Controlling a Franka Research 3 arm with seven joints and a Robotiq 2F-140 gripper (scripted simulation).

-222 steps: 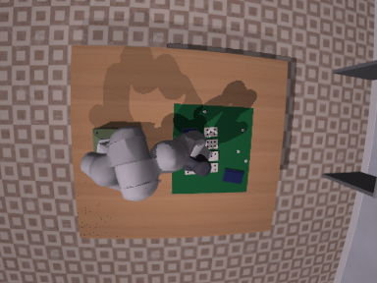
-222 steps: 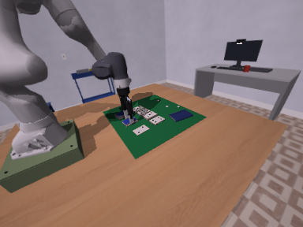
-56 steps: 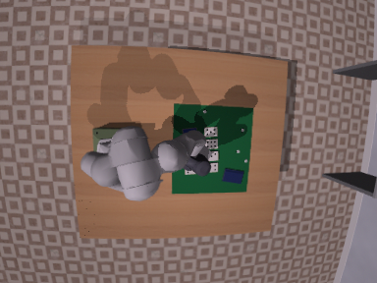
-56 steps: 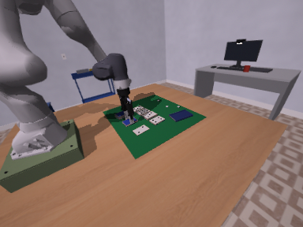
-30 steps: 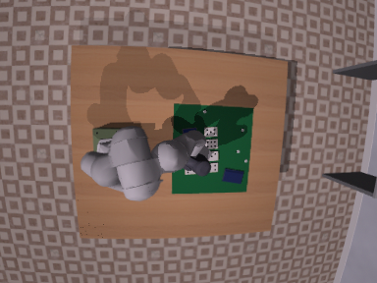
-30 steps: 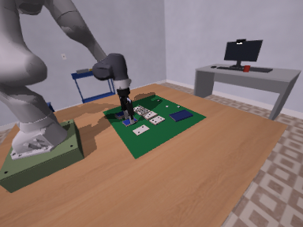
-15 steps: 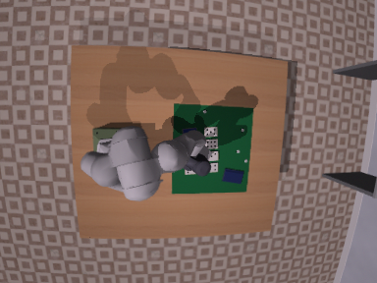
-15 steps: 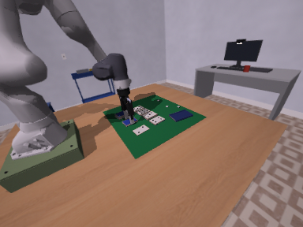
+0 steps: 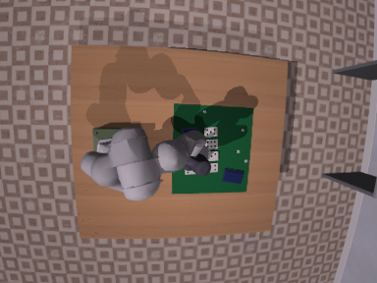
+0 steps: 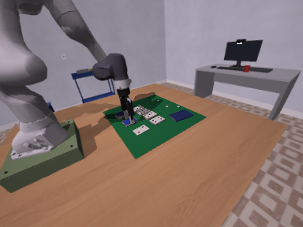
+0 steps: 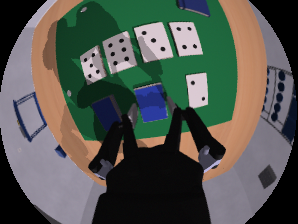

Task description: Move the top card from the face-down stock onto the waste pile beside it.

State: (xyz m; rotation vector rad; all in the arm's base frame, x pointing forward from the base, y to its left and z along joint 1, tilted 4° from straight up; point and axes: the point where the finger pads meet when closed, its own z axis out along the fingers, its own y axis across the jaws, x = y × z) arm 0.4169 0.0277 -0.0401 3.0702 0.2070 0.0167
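Right now my hand is 3 cm above the blue-backed card. Round my hand: green mat 16 cm ahead, 5 cm below, 2 cm to the left.
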